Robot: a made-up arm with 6 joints. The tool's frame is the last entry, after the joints.
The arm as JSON. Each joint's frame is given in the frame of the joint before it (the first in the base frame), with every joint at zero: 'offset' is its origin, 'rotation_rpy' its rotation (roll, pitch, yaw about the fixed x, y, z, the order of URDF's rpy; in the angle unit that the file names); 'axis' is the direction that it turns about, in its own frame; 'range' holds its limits. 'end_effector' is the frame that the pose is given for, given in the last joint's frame.
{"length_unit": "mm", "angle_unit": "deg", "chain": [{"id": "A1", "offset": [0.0, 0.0, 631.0], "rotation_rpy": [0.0, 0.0, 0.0], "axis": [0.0, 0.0, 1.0], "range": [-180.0, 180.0]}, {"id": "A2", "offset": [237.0, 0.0, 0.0], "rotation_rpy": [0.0, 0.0, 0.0], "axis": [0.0, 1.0, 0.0], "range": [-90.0, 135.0]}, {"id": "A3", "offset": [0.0, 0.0, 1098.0], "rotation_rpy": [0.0, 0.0, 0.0], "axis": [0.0, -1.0, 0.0], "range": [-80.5, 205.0]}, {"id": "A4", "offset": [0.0, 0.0, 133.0], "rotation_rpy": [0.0, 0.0, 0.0], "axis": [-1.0, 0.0, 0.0], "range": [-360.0, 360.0]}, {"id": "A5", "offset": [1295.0, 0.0, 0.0], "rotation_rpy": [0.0, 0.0, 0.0], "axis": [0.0, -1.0, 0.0], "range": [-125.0, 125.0]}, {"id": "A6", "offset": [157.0, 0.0, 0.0], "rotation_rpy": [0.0, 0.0, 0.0], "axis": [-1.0, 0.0, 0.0], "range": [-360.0, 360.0]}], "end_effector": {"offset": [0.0, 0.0, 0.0], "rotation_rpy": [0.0, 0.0, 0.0]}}
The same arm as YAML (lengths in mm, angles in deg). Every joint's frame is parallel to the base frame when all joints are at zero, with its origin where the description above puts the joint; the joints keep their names.
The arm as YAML. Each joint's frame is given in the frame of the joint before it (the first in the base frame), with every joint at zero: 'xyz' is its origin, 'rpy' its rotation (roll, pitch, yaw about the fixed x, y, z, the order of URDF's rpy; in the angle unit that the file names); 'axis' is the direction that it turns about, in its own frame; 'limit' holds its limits. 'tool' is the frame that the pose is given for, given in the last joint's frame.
units:
  length: mm
  angle: deg
joints:
  - name: A1
    type: revolute
    origin:
      xyz: [0.0, 0.0, 631.0]
      rpy: [0.0, 0.0, 0.0]
    axis: [0.0, 0.0, 1.0]
    limit:
      lower: -180.0
      upper: 180.0
  - name: A2
    type: revolute
    origin:
      xyz: [237.0, 0.0, 0.0]
      rpy: [0.0, 0.0, 0.0]
    axis: [0.0, 1.0, 0.0]
    limit:
      lower: -90.0
      upper: 135.0
  - name: A3
    type: revolute
    origin:
      xyz: [0.0, 0.0, 1098.0]
      rpy: [0.0, 0.0, 0.0]
    axis: [0.0, -1.0, 0.0]
    limit:
      lower: -80.5
      upper: 205.0
  - name: A4
    type: revolute
    origin:
      xyz: [0.0, 0.0, 133.0]
      rpy: [0.0, 0.0, 0.0]
    axis: [-1.0, 0.0, 0.0]
    limit:
      lower: -360.0
      upper: 360.0
  - name: A5
    type: revolute
    origin:
      xyz: [1295.0, 0.0, 0.0]
      rpy: [0.0, 0.0, 0.0]
    axis: [0.0, -1.0, 0.0]
    limit:
      lower: -125.0
      upper: 125.0
  - name: A6
    type: revolute
    origin:
      xyz: [157.0, 0.0, 0.0]
      rpy: [0.0, 0.0, 0.0]
    axis: [-1.0, 0.0, 0.0]
    limit:
      lower: -360.0
      upper: 360.0
tool:
  origin:
    xyz: [0.0, 0.0, 0.0]
    rpy: [0.0, 0.0, 0.0]

